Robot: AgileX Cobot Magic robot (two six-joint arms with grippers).
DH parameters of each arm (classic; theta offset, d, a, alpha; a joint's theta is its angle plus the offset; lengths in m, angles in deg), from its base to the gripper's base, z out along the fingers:
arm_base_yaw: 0 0.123 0 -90
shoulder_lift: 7.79 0 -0.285 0
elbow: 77.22 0 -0.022 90
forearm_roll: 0 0.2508 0 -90
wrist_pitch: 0 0 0.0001 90
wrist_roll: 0 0.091 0 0
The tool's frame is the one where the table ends.
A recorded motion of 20 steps. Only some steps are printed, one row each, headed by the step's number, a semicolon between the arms.
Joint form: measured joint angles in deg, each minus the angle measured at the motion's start. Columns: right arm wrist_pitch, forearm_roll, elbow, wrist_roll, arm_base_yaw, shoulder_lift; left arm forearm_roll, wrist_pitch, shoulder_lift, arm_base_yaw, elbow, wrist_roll.
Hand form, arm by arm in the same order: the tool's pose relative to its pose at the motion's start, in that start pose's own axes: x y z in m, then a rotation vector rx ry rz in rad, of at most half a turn. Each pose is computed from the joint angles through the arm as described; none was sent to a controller.
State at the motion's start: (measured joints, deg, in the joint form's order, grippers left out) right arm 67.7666 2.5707 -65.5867 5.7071 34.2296 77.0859; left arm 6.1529 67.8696 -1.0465 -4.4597 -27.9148 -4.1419
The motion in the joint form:
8: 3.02 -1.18 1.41 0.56 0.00 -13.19; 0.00 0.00 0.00 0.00 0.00 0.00
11: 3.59 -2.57 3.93 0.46 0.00 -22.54; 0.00 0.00 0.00 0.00 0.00 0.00
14: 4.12 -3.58 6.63 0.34 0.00 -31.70; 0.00 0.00 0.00 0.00 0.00 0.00
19: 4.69 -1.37 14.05 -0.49 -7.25 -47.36; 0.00 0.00 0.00 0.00 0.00 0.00
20: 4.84 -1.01 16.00 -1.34 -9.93 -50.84; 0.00 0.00 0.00 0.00 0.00 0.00
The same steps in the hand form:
8: 0.0411 -0.0042 -0.0563 0.0006 -0.1537 -0.0041; 0.0000 0.0000 0.0000 0.0000 0.0000 0.0000
11: 0.0760 -0.0093 -0.0825 0.0117 -0.2647 -0.0143; 0.0000 0.0000 0.0000 0.0000 0.0000 0.0000
14: 0.1127 -0.0143 -0.1008 0.0178 -0.3695 -0.0209; 0.0000 0.0000 0.0000 0.0000 0.0000 0.0000
19: 0.1764 -0.0248 -0.1039 0.0310 -0.5079 0.0765; 0.0000 0.0000 0.0000 0.0000 0.0000 0.0000
20: 0.1900 -0.0263 -0.1006 0.0514 -0.5346 0.1015; 0.0000 0.0000 0.0000 0.0000 0.0000 0.0000

